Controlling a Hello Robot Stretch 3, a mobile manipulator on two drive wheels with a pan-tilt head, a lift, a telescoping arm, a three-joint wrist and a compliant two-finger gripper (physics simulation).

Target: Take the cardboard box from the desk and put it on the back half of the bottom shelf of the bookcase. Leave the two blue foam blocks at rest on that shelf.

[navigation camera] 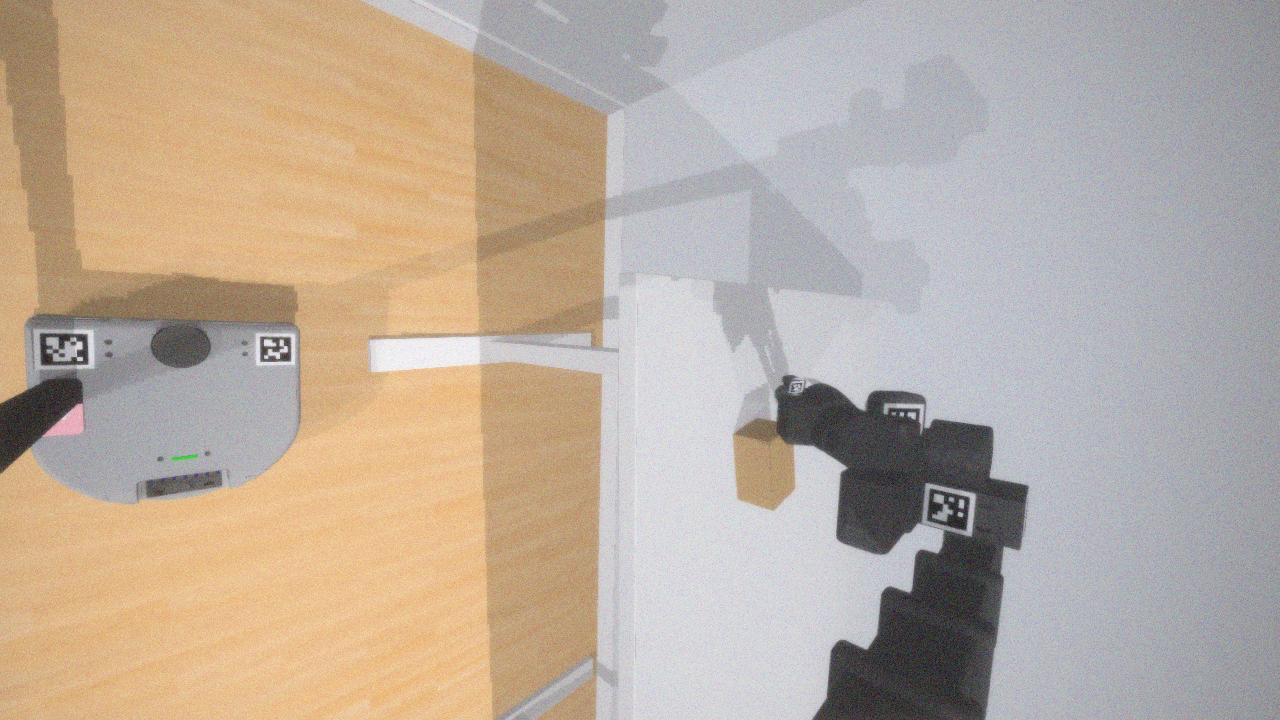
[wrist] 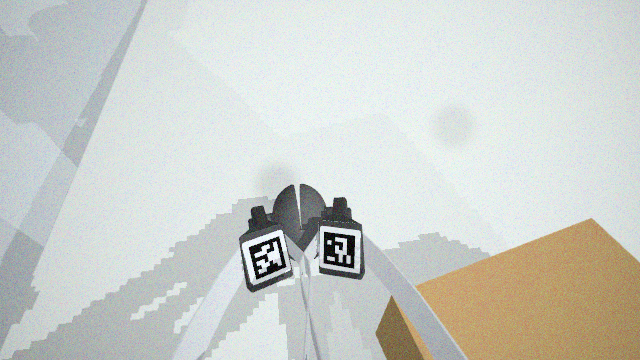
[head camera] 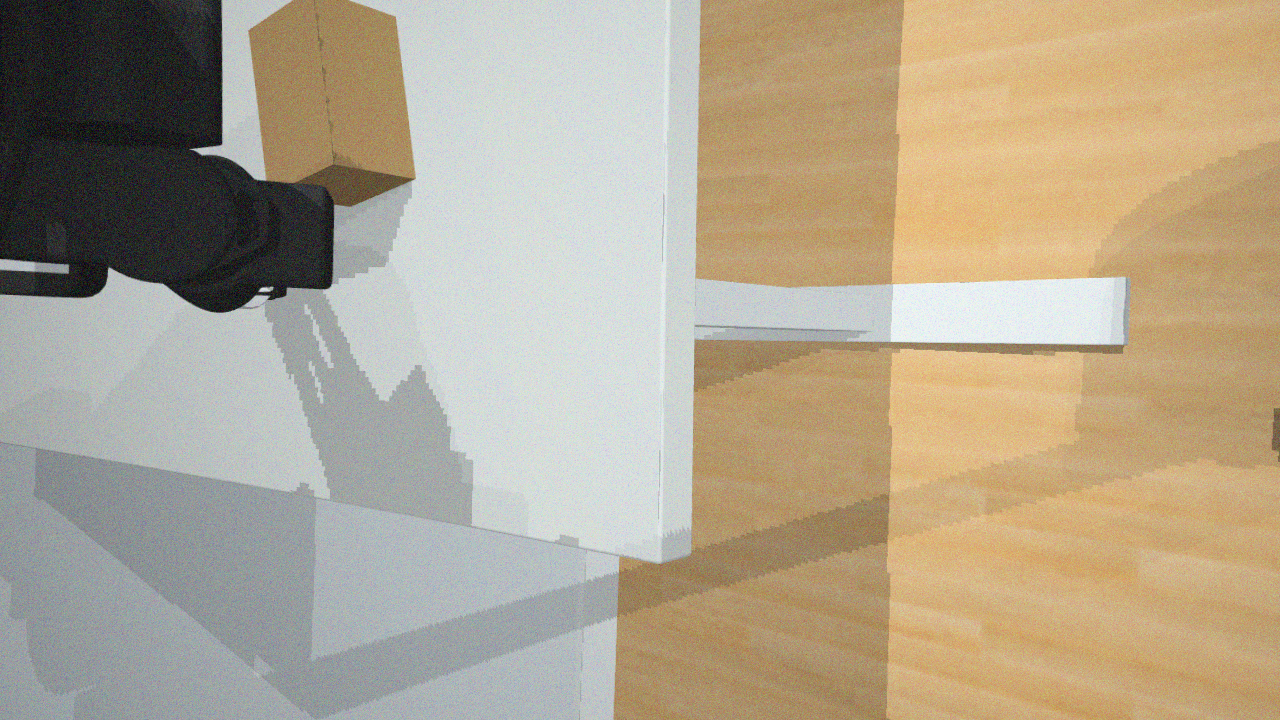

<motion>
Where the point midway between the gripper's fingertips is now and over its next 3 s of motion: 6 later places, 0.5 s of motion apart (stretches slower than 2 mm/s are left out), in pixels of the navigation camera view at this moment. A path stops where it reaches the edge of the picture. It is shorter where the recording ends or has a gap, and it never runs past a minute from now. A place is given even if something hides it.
The gripper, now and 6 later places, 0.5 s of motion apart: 786,392; 787,393; 776,394; 752,398; 730,402; 721,403; 775,407
</motion>
